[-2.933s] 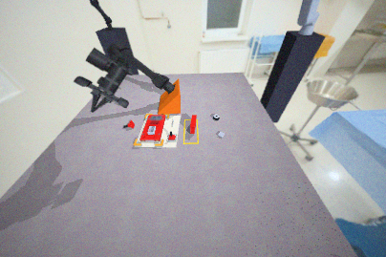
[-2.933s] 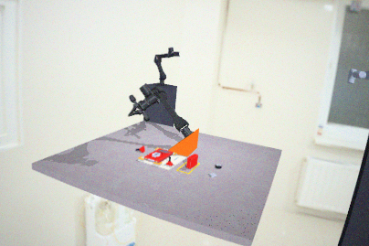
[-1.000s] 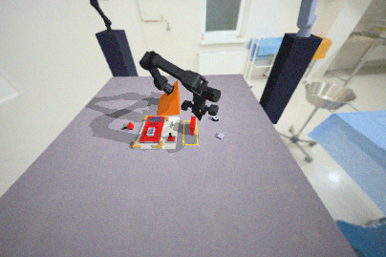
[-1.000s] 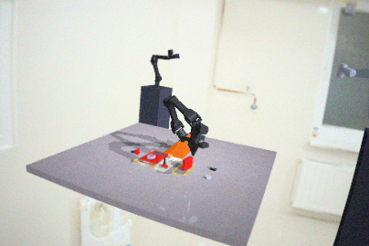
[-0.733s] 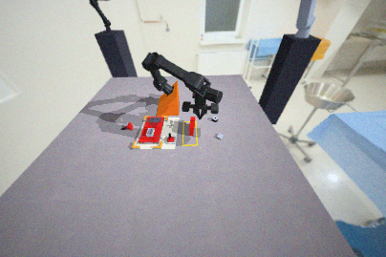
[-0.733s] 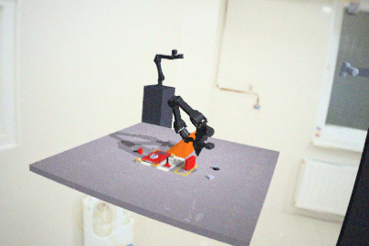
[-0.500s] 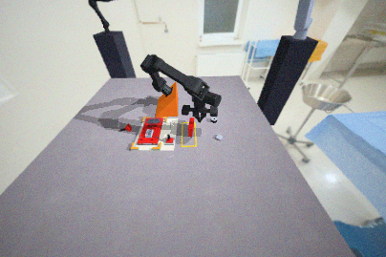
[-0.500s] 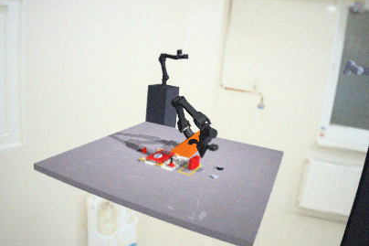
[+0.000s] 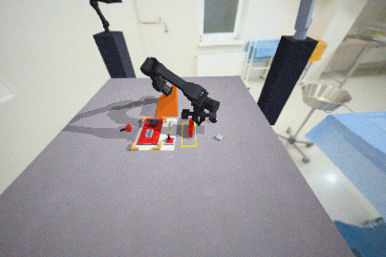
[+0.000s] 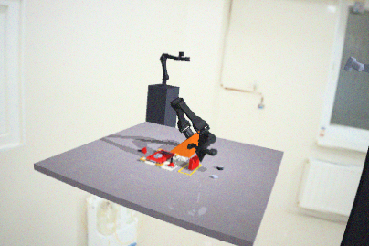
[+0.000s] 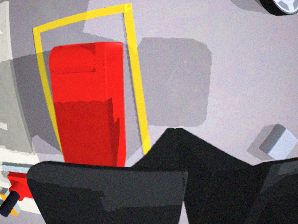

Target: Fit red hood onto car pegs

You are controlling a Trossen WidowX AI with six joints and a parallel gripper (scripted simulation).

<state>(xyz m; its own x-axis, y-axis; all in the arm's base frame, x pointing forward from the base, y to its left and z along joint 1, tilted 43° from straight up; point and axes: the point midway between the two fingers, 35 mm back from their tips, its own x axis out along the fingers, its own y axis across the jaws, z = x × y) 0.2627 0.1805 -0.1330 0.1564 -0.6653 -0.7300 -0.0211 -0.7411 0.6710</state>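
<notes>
My gripper tip is 40 mm to the left of the red hood and 20 mm above it. From my gripper tip the other things lie so: black-and-white wheel: 100 mm to the left, 100 mm behind, 40 mm below; then jig: 260 mm to the right, 40 mm below, 40 mm ahead.
</notes>
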